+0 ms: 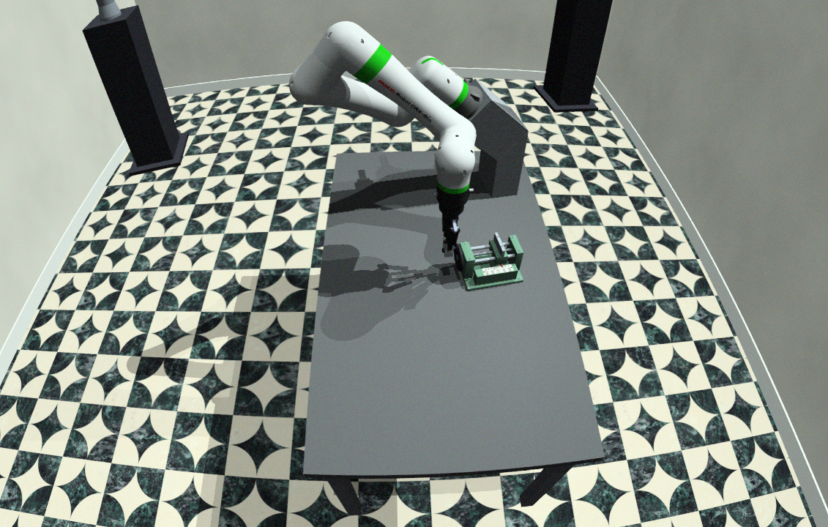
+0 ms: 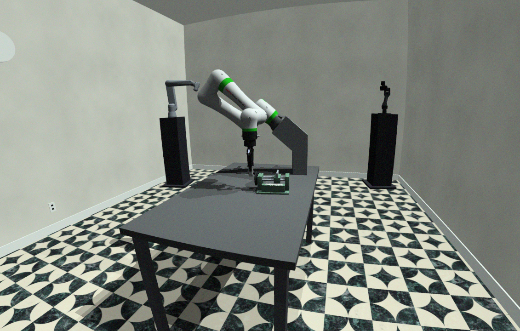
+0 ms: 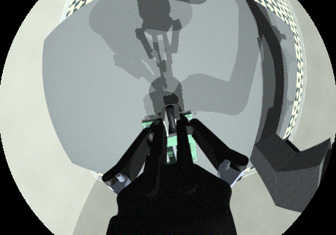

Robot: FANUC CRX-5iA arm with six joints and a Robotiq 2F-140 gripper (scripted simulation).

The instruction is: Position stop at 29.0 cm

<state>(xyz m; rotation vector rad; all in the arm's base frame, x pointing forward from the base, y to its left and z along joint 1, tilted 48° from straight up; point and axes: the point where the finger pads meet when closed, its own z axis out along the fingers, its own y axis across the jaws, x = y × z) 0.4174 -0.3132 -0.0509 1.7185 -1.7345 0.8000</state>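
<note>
Now: hand 2 cm to the right of the black handwheel and 2 cm above it. The rest, counted from my hand: green stop fixture (17 cm to the left, 3 cm below, 3 cm ahead).
</note>
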